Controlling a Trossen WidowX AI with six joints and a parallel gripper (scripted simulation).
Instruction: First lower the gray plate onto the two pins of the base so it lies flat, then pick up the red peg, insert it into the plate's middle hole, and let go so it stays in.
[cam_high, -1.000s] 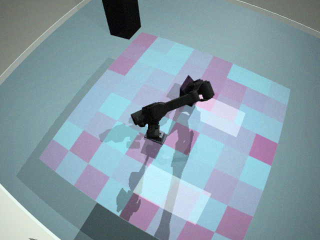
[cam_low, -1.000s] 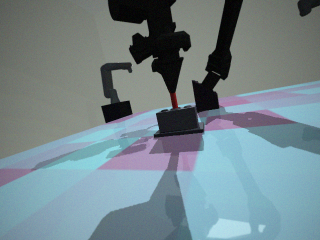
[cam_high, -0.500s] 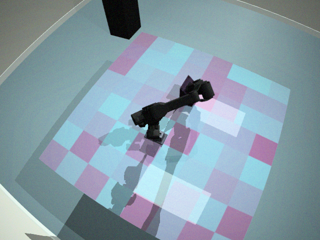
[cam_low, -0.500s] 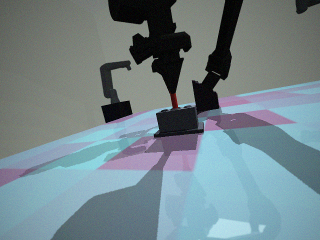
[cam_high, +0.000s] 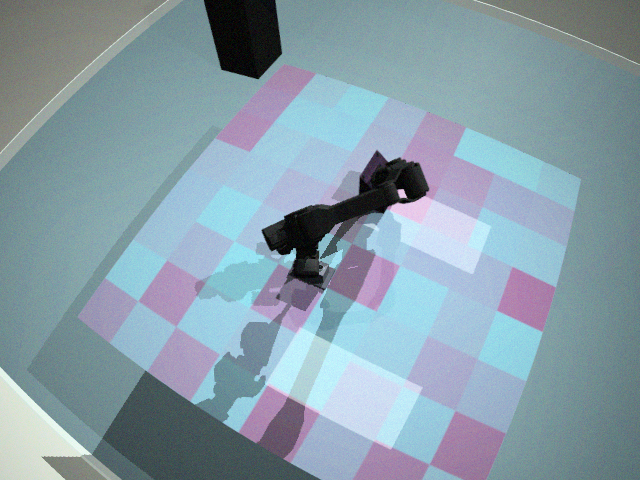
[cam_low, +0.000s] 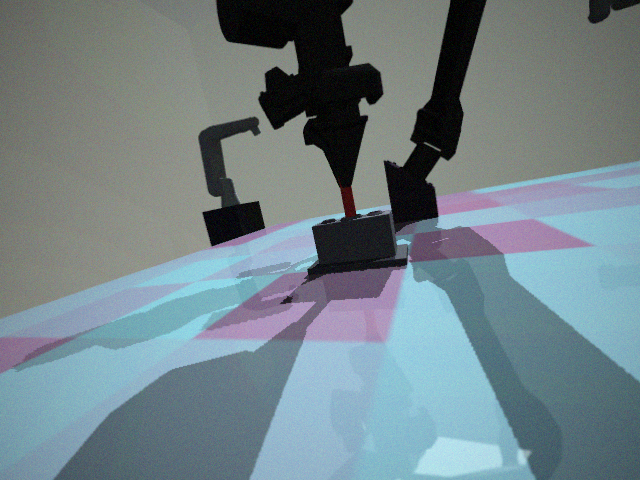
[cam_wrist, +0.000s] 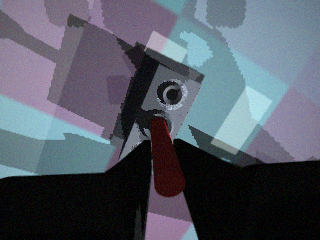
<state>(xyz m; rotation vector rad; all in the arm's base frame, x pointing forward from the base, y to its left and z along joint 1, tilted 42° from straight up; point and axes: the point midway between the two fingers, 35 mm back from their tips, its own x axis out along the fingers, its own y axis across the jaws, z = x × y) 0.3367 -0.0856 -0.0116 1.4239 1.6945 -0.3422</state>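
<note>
Right now the red peg is right at my gripper tip. The rest, counted from my gripper tip: dark base: 9 cm below; then gray plate: 5 cm below.
</note>
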